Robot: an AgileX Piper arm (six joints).
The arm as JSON. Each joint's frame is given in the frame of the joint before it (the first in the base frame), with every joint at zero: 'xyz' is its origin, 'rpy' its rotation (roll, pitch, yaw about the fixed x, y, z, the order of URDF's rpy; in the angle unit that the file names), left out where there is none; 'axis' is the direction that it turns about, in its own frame. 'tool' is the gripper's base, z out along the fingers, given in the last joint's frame.
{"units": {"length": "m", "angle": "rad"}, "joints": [
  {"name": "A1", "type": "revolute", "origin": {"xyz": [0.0, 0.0, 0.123], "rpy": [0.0, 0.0, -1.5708]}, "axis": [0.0, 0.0, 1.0]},
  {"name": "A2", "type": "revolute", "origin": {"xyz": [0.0, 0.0, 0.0], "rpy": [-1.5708, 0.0, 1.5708]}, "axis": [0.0, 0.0, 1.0]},
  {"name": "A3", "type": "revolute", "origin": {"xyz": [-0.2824, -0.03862, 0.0], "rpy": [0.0, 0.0, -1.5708]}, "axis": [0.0, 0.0, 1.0]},
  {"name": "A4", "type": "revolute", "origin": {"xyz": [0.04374, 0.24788, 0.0], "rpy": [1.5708, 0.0, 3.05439]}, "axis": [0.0, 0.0, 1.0]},
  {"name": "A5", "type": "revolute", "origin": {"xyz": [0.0, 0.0, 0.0], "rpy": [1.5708, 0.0, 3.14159]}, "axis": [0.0, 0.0, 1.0]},
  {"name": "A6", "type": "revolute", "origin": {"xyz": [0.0, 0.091, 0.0], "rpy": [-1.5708, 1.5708, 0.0]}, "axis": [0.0, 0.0, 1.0]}
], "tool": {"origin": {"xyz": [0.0, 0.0, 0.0], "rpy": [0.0, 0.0, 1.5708]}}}
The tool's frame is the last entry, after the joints.
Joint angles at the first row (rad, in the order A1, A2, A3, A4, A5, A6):
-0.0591, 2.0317, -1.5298, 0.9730, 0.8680, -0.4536
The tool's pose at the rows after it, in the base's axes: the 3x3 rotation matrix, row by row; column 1 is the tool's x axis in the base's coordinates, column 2 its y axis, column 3 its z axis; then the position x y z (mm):
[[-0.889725 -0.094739 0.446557], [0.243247 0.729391 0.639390], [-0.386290 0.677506 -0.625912]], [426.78 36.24 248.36]
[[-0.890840 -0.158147 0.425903], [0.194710 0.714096 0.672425], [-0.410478 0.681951 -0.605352]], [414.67 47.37 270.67]
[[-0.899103 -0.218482 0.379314], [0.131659 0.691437 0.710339], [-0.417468 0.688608 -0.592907]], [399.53 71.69 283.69]
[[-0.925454 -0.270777 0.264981], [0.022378 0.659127 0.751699], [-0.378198 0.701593 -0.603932]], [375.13 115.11 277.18]
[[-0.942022 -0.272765 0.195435], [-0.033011 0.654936 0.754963], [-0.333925 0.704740 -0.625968]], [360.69 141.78 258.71]
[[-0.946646 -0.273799 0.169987], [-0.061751 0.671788 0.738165], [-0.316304 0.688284 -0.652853]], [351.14 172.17 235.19]
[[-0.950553 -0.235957 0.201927], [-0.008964 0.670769 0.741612], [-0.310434 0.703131 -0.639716]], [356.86 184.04 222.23]
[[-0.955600 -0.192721 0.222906], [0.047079 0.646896 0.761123], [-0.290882 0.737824 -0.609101]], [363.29 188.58 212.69]
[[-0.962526 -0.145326 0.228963], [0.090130 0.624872 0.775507], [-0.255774 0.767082 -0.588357]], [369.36 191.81 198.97]
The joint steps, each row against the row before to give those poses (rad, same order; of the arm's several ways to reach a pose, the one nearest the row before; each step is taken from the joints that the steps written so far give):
0.0023, -0.0699, -0.0001, 0.0013, 0.0631, -0.0075
0.0200, -0.0545, 0.0016, 0.0024, 0.0476, -0.0046
0.0561, -0.0477, 0.0234, 0.0067, 0.0268, -0.0008
0.1130, -0.0347, 0.0729, 0.0057, 0.0105, -0.0025
0.0777, 0.0025, 0.0639, 0.0023, -0.0302, -0.0010
0.0932, 0.0272, 0.0483, 0.0051, -0.0933, 0.0000
0.0284, 0.0389, 0.0014, 0.0560, -0.0719, -0.0038
0.0032, 0.0342, 0.0000, 0.0855, -0.0294, -0.0271
0.0000, 0.0426, 0.0000, 0.0761, -0.0139, -0.0266

